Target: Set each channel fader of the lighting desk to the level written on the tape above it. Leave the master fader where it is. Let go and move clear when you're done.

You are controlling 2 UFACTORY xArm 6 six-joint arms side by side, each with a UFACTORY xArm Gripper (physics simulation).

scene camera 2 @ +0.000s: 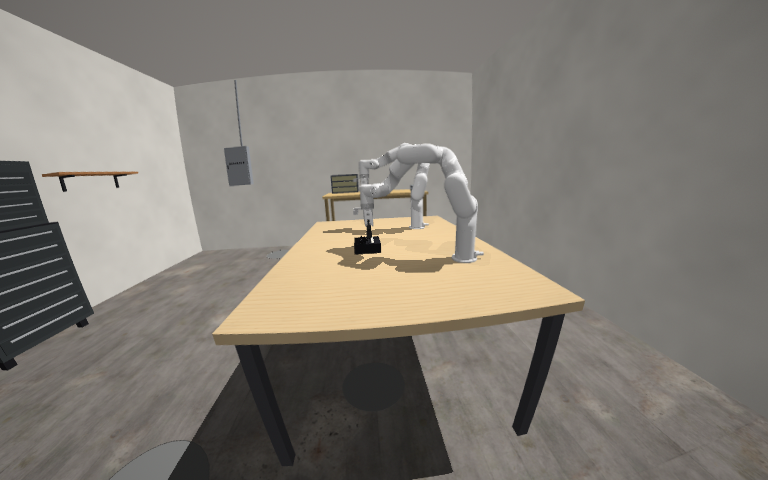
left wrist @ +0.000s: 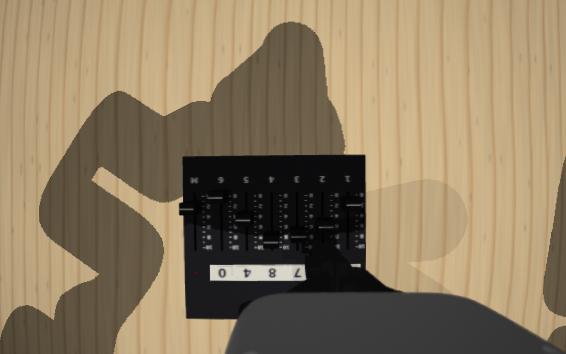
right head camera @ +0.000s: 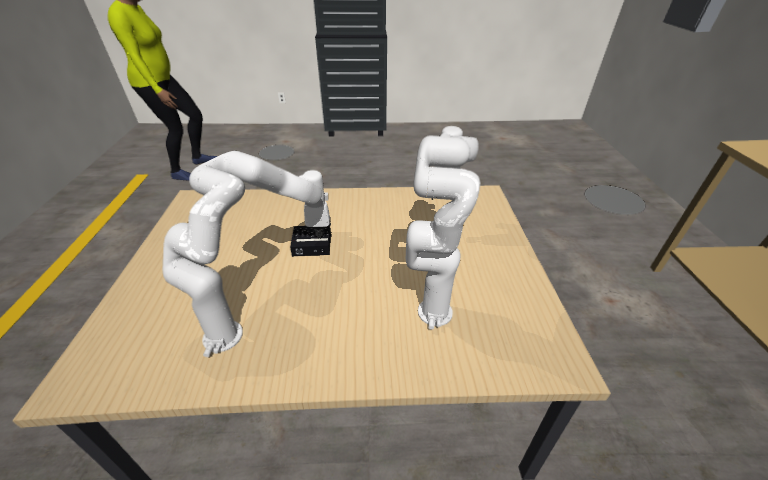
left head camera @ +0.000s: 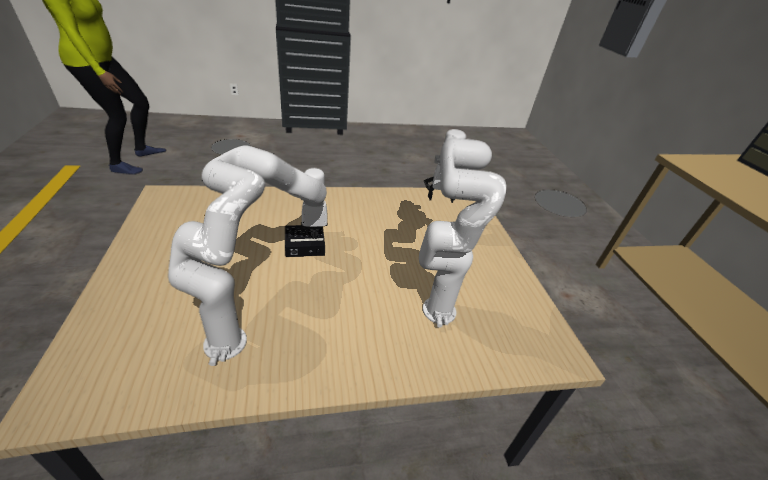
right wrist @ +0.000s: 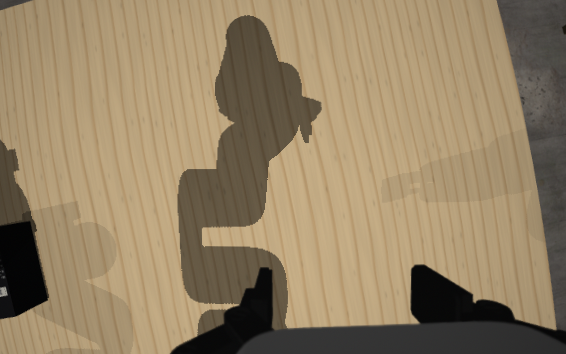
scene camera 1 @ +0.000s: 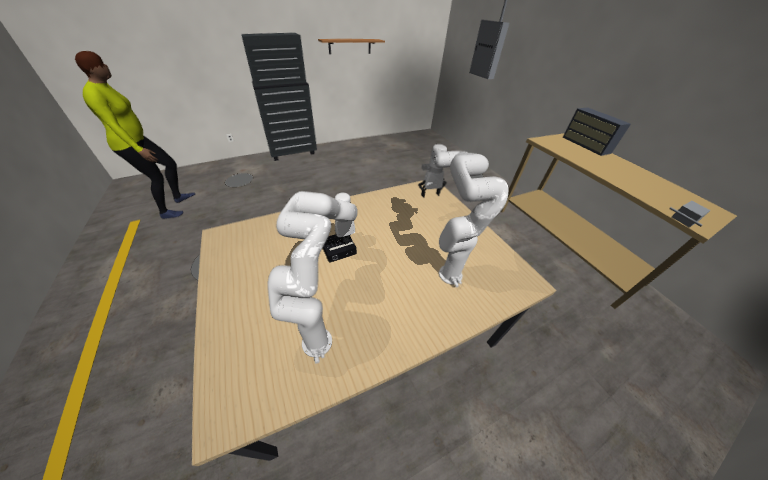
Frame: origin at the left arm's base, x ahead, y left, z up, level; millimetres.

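Where they show: left gripper, between the fingertips: [scene camera 2: 369,237] [left wrist: 321,258] [right head camera: 319,236] [left head camera: 314,236] [scene camera 1: 345,242]; right gripper, between the fingertips: [right head camera: 443,199] [left head camera: 440,200] [right wrist: 341,290] [scene camera 1: 430,195]; left arm's base, origin of its link: [scene camera 2: 464,258] [right head camera: 223,336] [left head camera: 225,343] [scene camera 1: 317,342]; right arm's base, origin of its link: [scene camera 2: 416,227] [right head camera: 435,312] [left head camera: 439,311] [scene camera 1: 450,274].
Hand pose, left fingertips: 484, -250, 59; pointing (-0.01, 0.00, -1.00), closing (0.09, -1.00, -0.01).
Each offset is from my left fingertips to the centre of the thing, as dx, dy, dz. Level surfaces: height alone.
The black lighting desk @[+11, +41, -25] [left head camera: 317,250] [right head camera: 321,249] [scene camera 1: 343,254] [scene camera 2: 367,247] [left wrist: 200,300] [right wrist: 30,270] lies on the table. In the left wrist view it is upside down. Its white tape @[-17, +29, -4] [left wrist: 260,273] reads 0, 4, 8, 7 for channels 6 to 3; the rest is mostly hidden. Fader 6 @[+44, +91, +3] [left wrist: 215,197] is near 0, fader 5 @[+28, +67, +3] [left wrist: 243,220] near 4, fader 4 @[+13, +43, +3] [left wrist: 270,242] and fader 3 @[+20, +22, +3] [left wrist: 298,236] lower, fader 2 @[+29, +1, +3] [left wrist: 326,227] near mid-scale, fader 1 @[+49, -19, +3] [left wrist: 354,204] near 1–2. Master fader @[+32, +113, +3] [left wrist: 186,209] is near 2. My left gripper [left wrist: 321,258] is shut beside fader 2's knob. My right gripper [right wrist: 341,290] [scene camera 1: 432,189] is open, high above the table.
The wooden table @[dz -59] [left head camera: 362,373] [scene camera 2: 396,305] carries both arm bases. A person [left head camera: 84,39] [right head camera: 148,50] [scene camera 1: 113,113] stands beyond its far left. A second table [scene camera 1: 651,186] with a drawer box [scene camera 1: 593,131] stands at the right. A tall cabinet [left head camera: 314,82] stands at the back wall.
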